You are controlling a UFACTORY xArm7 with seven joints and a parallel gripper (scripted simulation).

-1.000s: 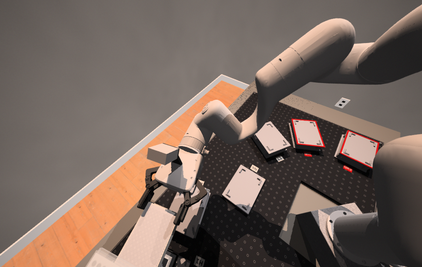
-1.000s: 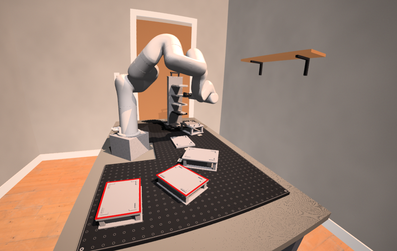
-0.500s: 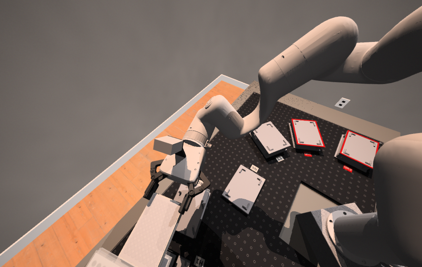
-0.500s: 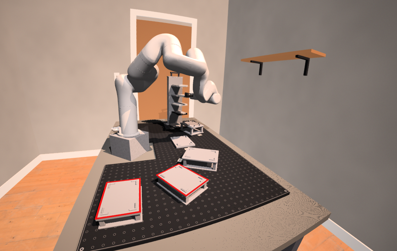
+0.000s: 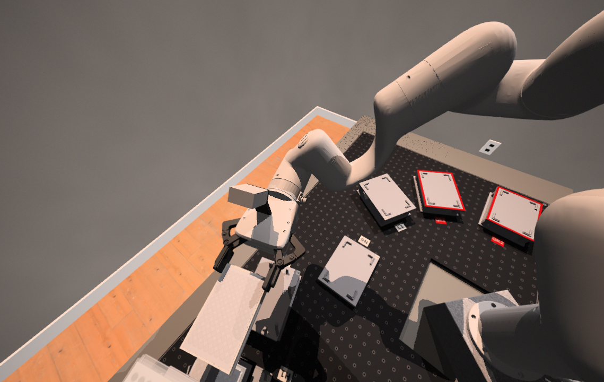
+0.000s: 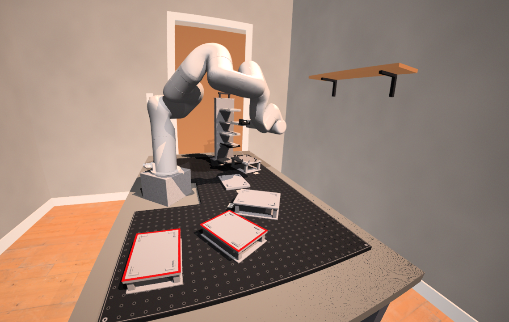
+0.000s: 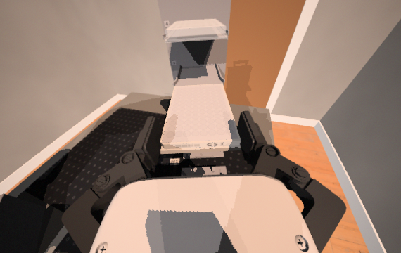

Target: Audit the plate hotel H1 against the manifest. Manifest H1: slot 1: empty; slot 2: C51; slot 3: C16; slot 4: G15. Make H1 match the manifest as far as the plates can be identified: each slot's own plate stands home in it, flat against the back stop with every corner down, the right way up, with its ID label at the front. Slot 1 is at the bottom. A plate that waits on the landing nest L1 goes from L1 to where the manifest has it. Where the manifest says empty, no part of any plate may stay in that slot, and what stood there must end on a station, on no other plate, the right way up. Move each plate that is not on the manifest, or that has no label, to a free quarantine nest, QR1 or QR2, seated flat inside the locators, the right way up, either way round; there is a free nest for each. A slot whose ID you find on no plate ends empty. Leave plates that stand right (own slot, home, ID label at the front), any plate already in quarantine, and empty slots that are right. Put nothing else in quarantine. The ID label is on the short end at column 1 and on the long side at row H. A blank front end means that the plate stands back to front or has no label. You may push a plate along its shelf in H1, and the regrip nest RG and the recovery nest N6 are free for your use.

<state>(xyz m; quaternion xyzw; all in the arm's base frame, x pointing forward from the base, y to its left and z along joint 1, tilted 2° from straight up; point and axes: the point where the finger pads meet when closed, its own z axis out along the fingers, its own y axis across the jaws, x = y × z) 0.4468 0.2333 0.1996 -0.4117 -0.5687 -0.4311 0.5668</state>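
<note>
The white well plate is 50 mm to the left of my hand, 20 mm below it and 20 mm behind it. Also, from my hand: regrip nest RG: 230 mm below; clear plate labelled C51: 180 mm to the left, 100 mm below, 50 mm behind; dark plate: 180 mm to the left, 170 mm below, 50 mm behind.
</note>
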